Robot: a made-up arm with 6 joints.
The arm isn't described. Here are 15 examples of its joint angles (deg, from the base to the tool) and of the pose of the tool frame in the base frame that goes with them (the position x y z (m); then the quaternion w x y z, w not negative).
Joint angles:
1: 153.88 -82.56 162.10 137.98 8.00 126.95
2: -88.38 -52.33 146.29 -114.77 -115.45 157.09
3: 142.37 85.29 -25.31 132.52 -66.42 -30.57
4: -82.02 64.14 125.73 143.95 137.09 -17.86
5: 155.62 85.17 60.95 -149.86 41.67 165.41
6: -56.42 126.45 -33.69 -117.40 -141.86 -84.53
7: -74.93 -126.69 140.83 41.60 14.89 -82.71
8: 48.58 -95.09 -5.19 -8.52 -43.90 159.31
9: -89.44 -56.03 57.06 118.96 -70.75 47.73
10: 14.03 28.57 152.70 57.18 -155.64 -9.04
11: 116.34 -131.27 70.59 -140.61 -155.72 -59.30
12: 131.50 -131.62 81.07 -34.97 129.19 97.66
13: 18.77 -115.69 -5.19 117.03 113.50 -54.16
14: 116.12 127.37 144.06 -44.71 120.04 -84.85
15: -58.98 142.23 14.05 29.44 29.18 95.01
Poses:
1: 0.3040 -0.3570 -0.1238 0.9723 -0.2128 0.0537 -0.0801
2: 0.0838 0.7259 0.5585 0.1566 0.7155 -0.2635 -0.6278
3: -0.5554 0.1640 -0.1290 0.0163 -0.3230 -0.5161 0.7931
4: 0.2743 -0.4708 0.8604 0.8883 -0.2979 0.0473 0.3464
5: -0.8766 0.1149 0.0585 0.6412 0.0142 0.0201 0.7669
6: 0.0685 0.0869 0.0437 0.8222 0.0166 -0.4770 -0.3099
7: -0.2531 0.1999 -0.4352 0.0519 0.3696 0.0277 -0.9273
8: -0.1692 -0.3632 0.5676 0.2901 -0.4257 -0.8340 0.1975
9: 0.0979 0.6783 0.7644 0.3983 0.5388 0.0573 0.7401
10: -0.1475 -0.1160 0.8407 0.5429 0.4850 -0.0991 -0.6784
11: 0.0982 -0.7538 -0.0477 0.2987 0.3593 -0.4197 0.7782
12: 0.5246 -0.4792 -0.1703 0.2358 -0.0212 -0.6151 0.7521
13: -0.7683 -0.1015 0.3726 0.2977 -0.2679 -0.6114 0.6825
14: -0.2985 0.7892 -0.0553 0.5264 -0.7535 -0.3919 0.0393
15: -0.0921 -0.1729 -0.4708 0.9708 0.0736 0.2242 0.0434
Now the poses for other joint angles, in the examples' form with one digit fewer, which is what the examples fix.
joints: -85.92 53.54 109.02 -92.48 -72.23 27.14
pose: 0.109 -0.781 0.694 0.680 0.476 -0.486 -0.274
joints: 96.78 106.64 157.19 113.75 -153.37 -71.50
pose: -0.252 0.500 0.522 0.426 0.335 -0.279 -0.793
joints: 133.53 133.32 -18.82 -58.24 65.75 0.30
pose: 0.081 -0.059 -0.073 0.917 -0.081 -0.209 0.329
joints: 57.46 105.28 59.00 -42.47 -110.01 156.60
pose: 0.366 0.457 -0.232 0.181 0.258 0.366 0.876
